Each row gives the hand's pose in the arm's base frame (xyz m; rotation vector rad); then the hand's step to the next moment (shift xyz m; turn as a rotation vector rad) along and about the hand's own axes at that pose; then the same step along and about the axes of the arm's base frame.
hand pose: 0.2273 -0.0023 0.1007 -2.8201 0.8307 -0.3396
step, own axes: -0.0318 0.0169 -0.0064 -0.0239 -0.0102 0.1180
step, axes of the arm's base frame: -0.0363 0.0029 -0.0031 0.0173 0.0344 -0.1145
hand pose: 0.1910 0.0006 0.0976 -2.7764 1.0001 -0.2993
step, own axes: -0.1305 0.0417 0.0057 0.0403 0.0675 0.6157
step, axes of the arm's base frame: -0.1224 0.0529 -0.0319 0.1409 -0.0182 -0.6042
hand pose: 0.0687 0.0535 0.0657 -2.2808 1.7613 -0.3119
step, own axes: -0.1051 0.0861 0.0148 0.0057 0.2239 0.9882
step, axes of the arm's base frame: -0.1005 0.0817 -0.0436 0.1057 -0.0001 -1.0077
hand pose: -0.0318 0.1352 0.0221 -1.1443 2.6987 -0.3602
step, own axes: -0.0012 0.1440 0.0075 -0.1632 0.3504 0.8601
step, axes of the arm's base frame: -0.0950 0.0967 -0.0493 0.1015 0.2264 -0.9097
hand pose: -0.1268 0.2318 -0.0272 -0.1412 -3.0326 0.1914
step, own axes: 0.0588 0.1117 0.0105 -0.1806 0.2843 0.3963
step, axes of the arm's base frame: -0.0497 0.1149 -0.0194 0.1618 0.2153 -0.4450
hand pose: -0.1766 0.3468 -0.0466 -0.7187 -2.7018 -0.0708
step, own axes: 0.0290 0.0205 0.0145 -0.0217 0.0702 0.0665
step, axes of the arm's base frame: -0.0181 0.0335 -0.0046 0.0312 0.0598 -0.0726
